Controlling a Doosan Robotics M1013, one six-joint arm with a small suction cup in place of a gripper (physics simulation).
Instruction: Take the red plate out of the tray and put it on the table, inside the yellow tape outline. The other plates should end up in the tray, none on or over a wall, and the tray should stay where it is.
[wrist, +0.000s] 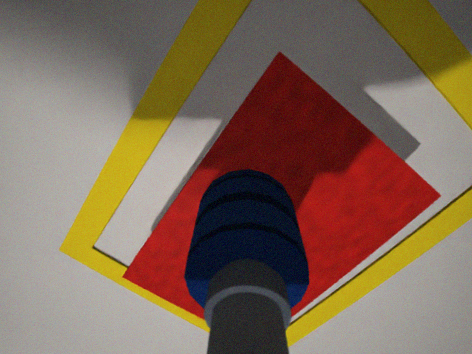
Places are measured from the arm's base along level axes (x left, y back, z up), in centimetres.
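Pixels of known places: hand, its tool point: (246, 198).
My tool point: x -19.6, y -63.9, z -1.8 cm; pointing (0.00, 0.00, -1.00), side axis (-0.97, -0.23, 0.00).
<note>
Behind a point stands the place of what it marks.
The red plate (345, 215) {x -22.7, y -64.7, z -0.8 cm} is flat against the far end of my blue suction cup (246, 212), which holds it. A grey shadow shows past the plate's upper right and left edges, so the plate hangs a little above the table. In this view it lies mostly inside the yellow tape outline (115, 170) {x -14.2, y -63.1, z -2.8 cm}; its lower left corner and lower edge overlap the tape at the near side. The cup and its dark stem hide the plate's near corner. The tray and the other plates do not show in the wrist view.
The light grey table top (45, 150) {x -11.1, y -63.1, z -2.9 cm} surrounds the yellow outline. A wide dark shadow falls across the upper part of the view, over the table, the tape and part of the plate. The far end of the outline is cut off by the top of the view.
</note>
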